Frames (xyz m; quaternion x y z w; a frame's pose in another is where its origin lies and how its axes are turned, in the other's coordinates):
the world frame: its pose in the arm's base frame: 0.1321 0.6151 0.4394 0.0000 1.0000 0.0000 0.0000
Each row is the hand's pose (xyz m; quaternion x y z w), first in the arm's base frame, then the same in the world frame.
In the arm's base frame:
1: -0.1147 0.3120 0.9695 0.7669 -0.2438 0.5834 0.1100
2: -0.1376 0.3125 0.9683 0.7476 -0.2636 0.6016 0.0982
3: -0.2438 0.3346 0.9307 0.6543 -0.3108 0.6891 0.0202
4: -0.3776 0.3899 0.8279 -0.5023 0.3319 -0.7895 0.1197
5: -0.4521 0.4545 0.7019 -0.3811 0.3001 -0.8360 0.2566
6: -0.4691 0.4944 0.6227 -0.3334 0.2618 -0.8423 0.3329
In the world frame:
1: 0.2468 -0.3031 -0.5301 0.5834 0.1100 -0.7669 0.2438
2: 0.2697 -0.3026 -0.5289 0.6016 0.0982 -0.7476 0.2636
3: 0.3759 -0.2805 -0.4913 0.6891 0.0202 -0.6543 0.3108
4: 0.5097 -0.2252 -0.3885 0.7895 -0.1197 -0.5023 0.3319
5: 0.5842 -0.1606 -0.2625 0.8360 -0.2566 -0.3811 0.3001
6: 0.6012 -0.1207 -0.1833 0.8423 -0.3329 -0.3334 0.2618

